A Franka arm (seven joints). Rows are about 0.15 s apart.
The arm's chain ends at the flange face. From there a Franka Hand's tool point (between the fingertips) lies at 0.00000 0.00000 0.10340 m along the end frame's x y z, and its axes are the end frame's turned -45 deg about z.
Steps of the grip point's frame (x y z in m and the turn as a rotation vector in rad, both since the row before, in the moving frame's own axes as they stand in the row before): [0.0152 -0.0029 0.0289 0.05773 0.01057 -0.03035]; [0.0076 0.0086 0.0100 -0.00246 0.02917 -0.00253]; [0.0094 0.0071 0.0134 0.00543 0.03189 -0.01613]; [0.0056 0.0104 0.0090 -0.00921 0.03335 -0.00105]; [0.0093 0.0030 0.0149 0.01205 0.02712 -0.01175]
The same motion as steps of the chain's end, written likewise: [0.0122 -0.0079 0.0291 0.04830 -0.03335 -0.03035]; [0.0091 0.0027 0.0100 0.01889 0.02237 -0.00253]; [0.0098 0.0011 0.0135 0.02639 0.01871 -0.01613]; [0.0082 0.0052 0.0091 0.01707 0.03009 -0.00105]; [0.0076 -0.0016 0.0149 0.02770 0.01066 -0.01175]
